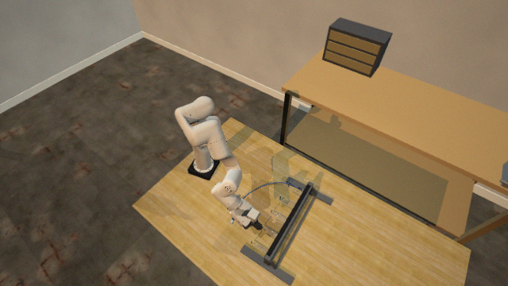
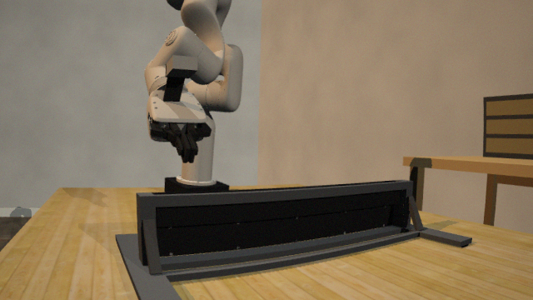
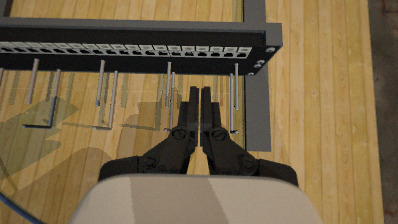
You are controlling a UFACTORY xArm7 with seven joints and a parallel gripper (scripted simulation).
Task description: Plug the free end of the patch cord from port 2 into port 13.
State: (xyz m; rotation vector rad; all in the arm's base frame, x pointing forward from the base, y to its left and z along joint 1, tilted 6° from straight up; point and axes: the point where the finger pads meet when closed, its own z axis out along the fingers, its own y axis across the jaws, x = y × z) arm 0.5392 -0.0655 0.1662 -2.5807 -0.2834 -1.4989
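My gripper is now 160 mm past the cord plug, 50 mm to the left of it and 150 mm above it.
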